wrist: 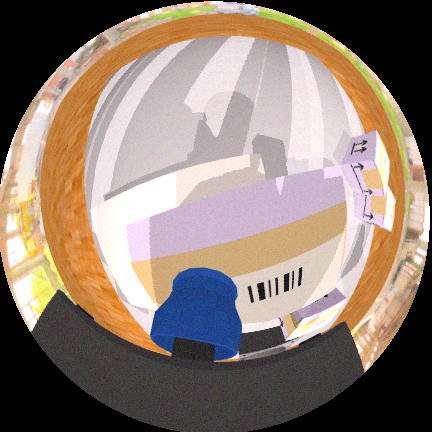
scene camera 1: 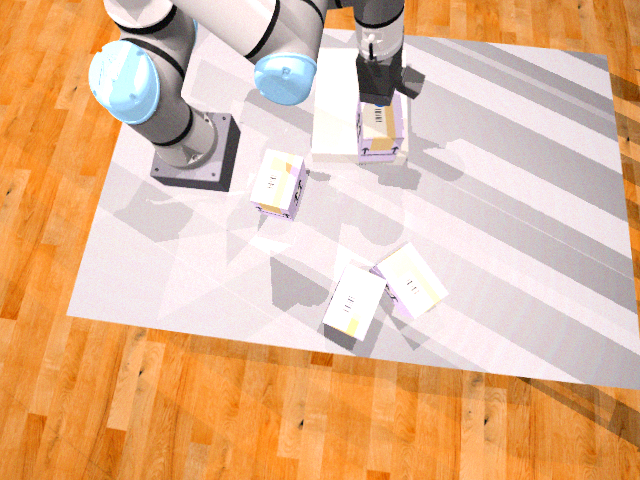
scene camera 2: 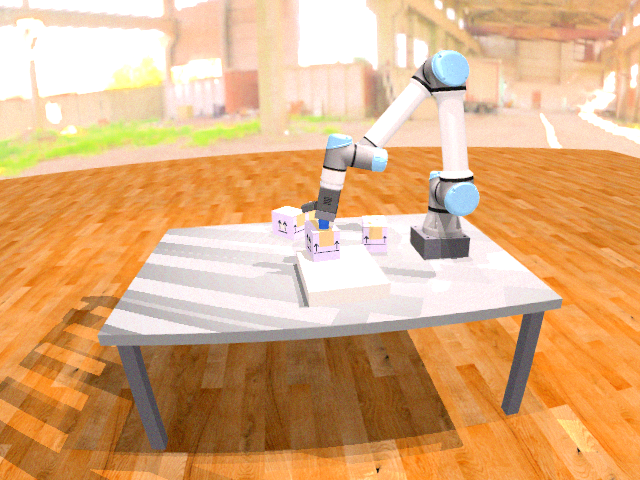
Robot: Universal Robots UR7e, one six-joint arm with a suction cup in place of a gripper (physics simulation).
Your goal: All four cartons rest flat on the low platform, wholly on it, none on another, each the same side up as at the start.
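Places are measured from the arm's base along level axes (x ahead, y left, z up), in centimetres.
Pixels of known places: hand at its tool point: (wrist: 202, 277) (scene camera 2: 322, 230); arm's base at its link origin: (wrist: 263, 355) (scene camera 1: 188, 141) (scene camera 2: 441, 231).
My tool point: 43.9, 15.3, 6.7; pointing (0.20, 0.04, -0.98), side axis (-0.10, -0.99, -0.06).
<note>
Ahead of a thing's pixels: the offset from my tool point to its top centre, as dx, dy, dz.
A carton @[+0.6, -2.8, +1.0] (scene camera 1: 381, 135) (scene camera 2: 324, 245) (wrist: 250, 215) stands over the front right part of the low white platform @[-5.0, +7.5, -9.1] (scene camera 1: 336, 118) (scene camera 2: 346, 279) (wrist: 135, 195), barcode side up. Its front end appears to stick out past the platform's edge; whether it lies flat is unclear. My suction gripper (scene camera 1: 379, 104) (scene camera 2: 323, 224) (wrist: 205, 285) is tilted, its blue cup at the carton's top, suction open. A second carton @[-18.9, -21.2, -3.8] (scene camera 1: 279, 180) (scene camera 2: 374, 235) (wrist: 320, 317) stands on the table near the base. A third carton @[+3.9, -43.3, -3.8] (scene camera 1: 354, 304) (wrist: 377, 207) and a fourth carton @[+14.4, -36.3, -3.8] (scene camera 1: 412, 281) (scene camera 2: 286, 222) (wrist: 367, 150) stand close together, barcode sides up.
The arm's dark base block (scene camera 1: 227, 155) (scene camera 2: 439, 245) stands left of the platform in the scene camera 1 view. The arm hangs over the platform's back. The third and fourth cartons are near the table's front edge there.
</note>
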